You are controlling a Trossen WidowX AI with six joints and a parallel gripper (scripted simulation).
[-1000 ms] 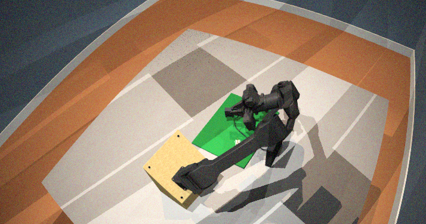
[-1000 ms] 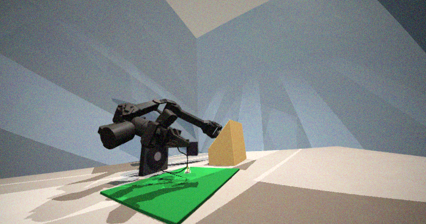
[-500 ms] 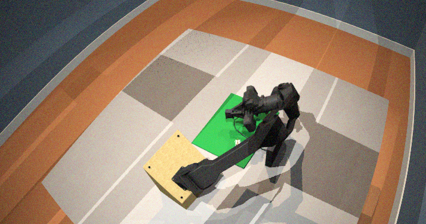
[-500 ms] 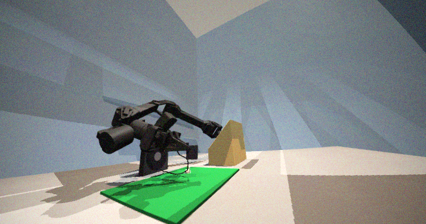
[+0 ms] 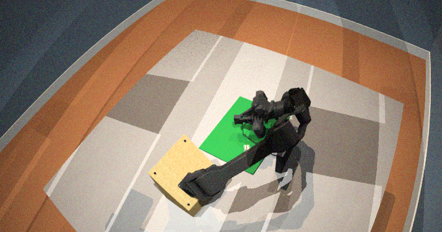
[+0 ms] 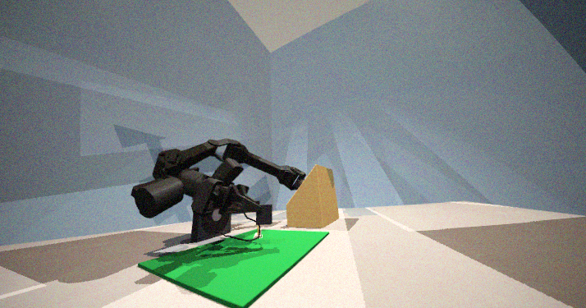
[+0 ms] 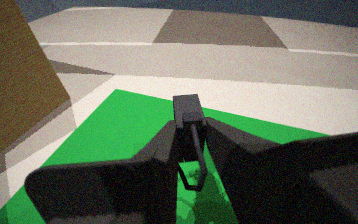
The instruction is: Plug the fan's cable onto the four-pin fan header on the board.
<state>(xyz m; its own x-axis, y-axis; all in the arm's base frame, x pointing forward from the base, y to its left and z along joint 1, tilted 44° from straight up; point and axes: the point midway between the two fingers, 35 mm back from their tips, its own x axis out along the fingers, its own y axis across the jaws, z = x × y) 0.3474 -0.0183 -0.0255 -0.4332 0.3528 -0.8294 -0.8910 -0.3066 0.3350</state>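
The green board is 9 cm below my gripper tip and 2 cm to the right of it. From my gripper tip the other things lie so: black fan: 21 cm to the right, 4 cm behind, 2 cm below; then four-pin header: 8 cm below, 7 cm to the right, 7 cm behind; then fan plug: 1 cm below.
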